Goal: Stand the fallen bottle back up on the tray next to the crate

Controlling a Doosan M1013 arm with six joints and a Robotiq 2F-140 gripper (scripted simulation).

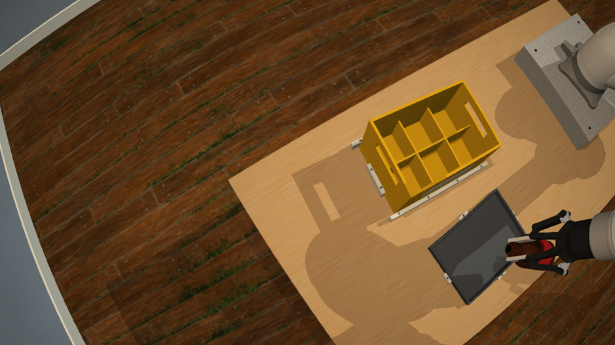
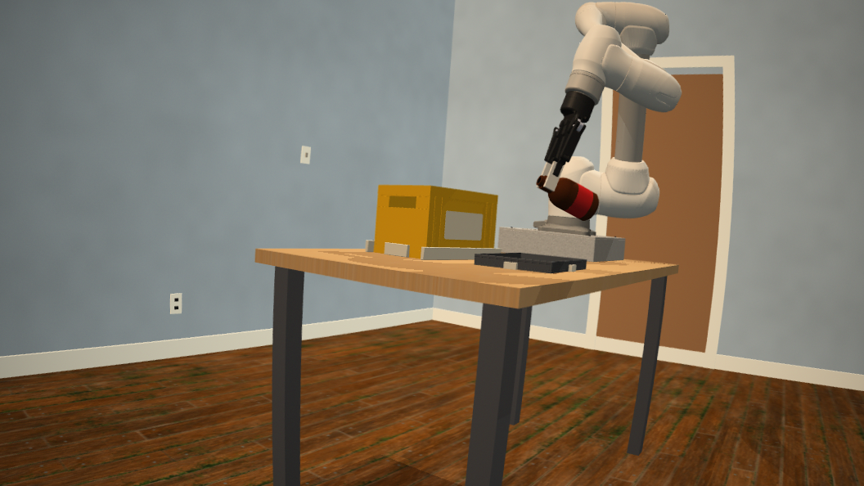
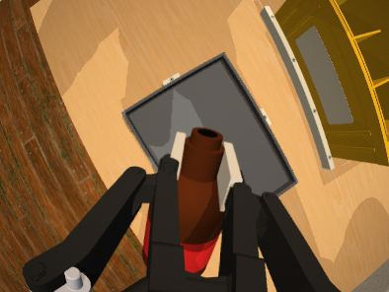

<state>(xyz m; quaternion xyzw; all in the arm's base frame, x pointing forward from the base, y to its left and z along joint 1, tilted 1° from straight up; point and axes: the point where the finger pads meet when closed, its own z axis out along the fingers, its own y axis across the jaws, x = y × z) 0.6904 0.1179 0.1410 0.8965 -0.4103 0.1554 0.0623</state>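
Right now my hand is 30 mm past the bottle, 30 mm to the right of it and 40 mm above it. The rest, counted from my hand: yellow crate: 50 mm behind, 320 mm to the right, 130 mm below; dark grey tray: 20 mm behind, 30 mm to the right, 200 mm below.
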